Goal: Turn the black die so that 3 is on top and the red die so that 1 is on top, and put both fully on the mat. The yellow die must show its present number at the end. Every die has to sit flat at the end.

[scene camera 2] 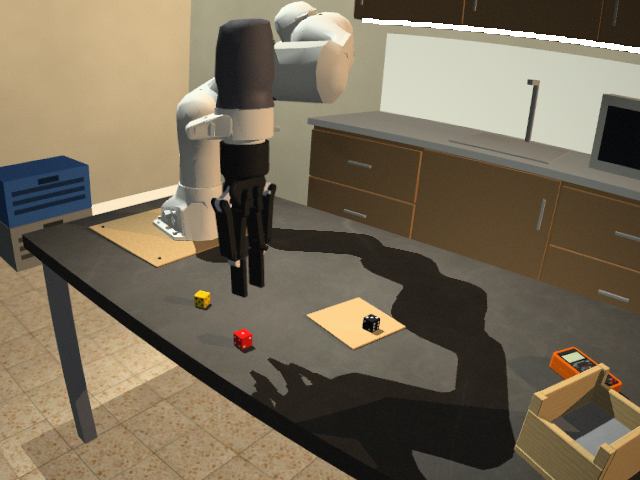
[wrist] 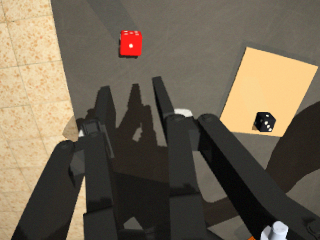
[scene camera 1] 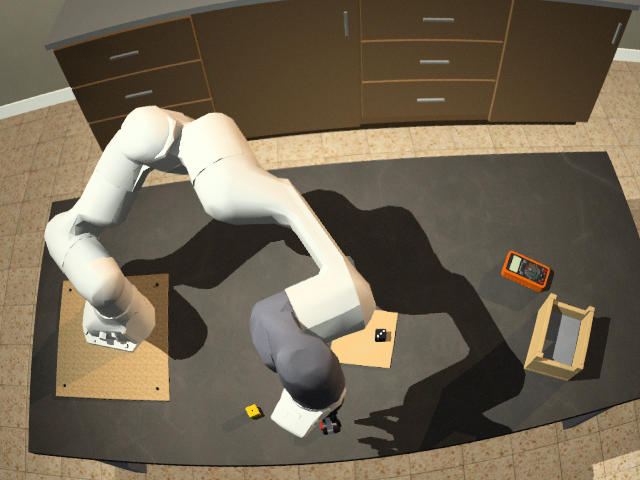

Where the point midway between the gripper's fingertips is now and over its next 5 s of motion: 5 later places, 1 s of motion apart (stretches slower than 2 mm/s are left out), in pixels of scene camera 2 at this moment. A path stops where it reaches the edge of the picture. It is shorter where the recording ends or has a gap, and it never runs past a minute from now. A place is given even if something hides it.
My gripper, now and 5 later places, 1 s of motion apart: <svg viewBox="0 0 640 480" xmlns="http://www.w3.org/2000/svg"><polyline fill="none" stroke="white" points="248,289 243,278 238,283 235,287 234,289 238,291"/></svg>
